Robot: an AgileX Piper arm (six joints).
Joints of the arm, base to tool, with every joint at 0 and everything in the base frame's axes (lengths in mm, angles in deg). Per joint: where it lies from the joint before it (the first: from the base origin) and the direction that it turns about. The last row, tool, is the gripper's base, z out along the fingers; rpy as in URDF.
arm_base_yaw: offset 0 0 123 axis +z
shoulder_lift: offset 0 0 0 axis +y
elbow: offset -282.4 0 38.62 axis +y
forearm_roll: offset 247.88 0 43.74 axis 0.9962 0 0.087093
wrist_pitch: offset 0 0 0 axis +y
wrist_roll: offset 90.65 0 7.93 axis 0.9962 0 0.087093
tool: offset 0 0 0 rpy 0 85.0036 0
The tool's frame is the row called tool.
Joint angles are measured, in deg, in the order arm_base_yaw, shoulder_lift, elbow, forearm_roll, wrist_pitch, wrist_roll. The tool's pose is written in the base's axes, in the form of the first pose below.
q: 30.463, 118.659, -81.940, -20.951, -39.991, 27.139
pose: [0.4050, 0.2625, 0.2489, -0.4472, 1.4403, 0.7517]
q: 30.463, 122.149, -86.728, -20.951, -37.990, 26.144
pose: [0.4197, 0.2701, 0.2423, -0.4577, 1.4456, 0.7236]
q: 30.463, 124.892, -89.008, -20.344, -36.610, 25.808
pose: [0.4287, 0.2741, 0.2289, -0.4523, 1.4772, 0.7101]
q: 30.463, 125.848, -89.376, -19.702, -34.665, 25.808
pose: [0.4319, 0.2743, 0.2196, -0.4428, 1.5226, 0.6966]
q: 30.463, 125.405, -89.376, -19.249, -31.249, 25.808
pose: [0.4325, 0.2724, 0.2185, -0.4353, 1.5741, 0.6721]
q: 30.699, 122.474, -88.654, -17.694, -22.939, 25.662
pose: [0.4280, 0.2667, 0.2281, -0.4101, 1.6793, 0.6199]
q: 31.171, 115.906, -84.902, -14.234, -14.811, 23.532
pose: [0.4095, 0.2544, 0.2517, -0.3816, 1.7685, 0.5687]
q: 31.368, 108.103, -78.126, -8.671, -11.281, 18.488
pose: [0.3823, 0.2362, 0.2717, -0.3633, 1.8089, 0.5360]
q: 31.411, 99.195, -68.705, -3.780, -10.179, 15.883
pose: [0.3466, 0.2129, 0.2835, -0.3214, 1.8453, 0.5403]
